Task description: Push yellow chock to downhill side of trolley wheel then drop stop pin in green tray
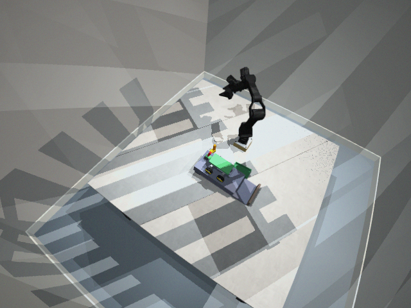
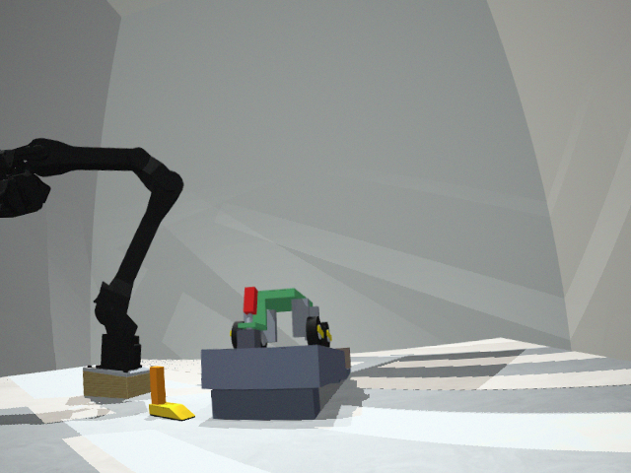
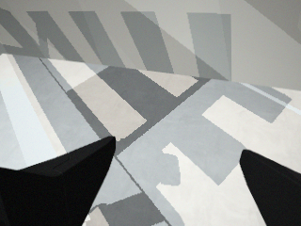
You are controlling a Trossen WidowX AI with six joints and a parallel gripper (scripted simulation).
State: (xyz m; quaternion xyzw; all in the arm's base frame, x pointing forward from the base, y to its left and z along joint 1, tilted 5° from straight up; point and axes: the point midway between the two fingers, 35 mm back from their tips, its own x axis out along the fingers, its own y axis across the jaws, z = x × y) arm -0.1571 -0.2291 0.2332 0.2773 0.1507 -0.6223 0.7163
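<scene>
Right now the yellow chock is 300 mm ahead of my gripper tip, 90 mm to the left of it and 250 mm below it. The rest, counted from my gripper tip: green trolley: 450 mm ahead, 200 mm to the left, 160 mm below; then blue-grey ramp: 450 mm ahead, 200 mm to the left, 220 mm below; then stop pin: 420 mm ahead, 110 mm to the left, 140 mm below.
</scene>
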